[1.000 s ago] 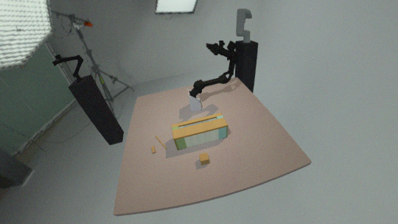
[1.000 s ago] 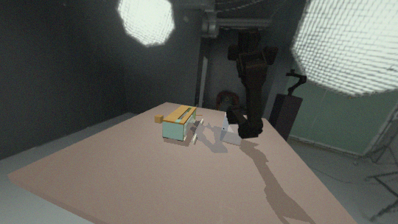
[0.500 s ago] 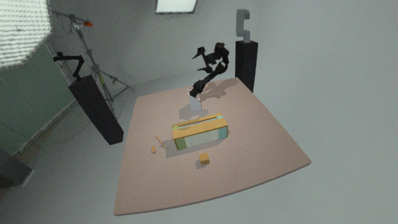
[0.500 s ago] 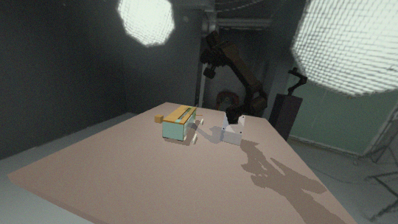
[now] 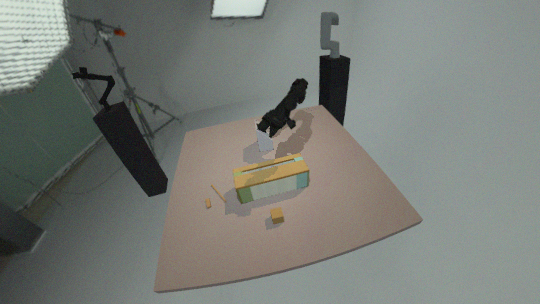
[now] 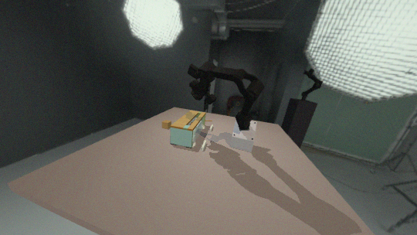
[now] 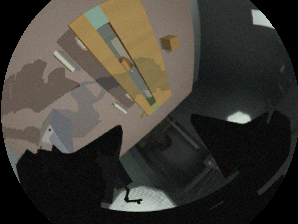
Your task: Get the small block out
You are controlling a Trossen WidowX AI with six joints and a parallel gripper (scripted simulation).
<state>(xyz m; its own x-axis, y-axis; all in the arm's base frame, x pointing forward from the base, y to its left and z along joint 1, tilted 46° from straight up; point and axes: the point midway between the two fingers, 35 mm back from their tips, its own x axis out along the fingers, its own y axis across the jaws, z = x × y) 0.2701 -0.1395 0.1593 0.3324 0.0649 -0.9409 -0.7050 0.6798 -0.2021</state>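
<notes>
My gripper tip is now 19 cm above the brownish block, 4 cm short of it and 1 cm to the left of it. The rest, counted from my gripper tip: thin stick 35 cm to the right, 28 cm below, 1 cm ahead; then box 22 cm below, 5 cm to the right, 3 cm ahead.
</notes>
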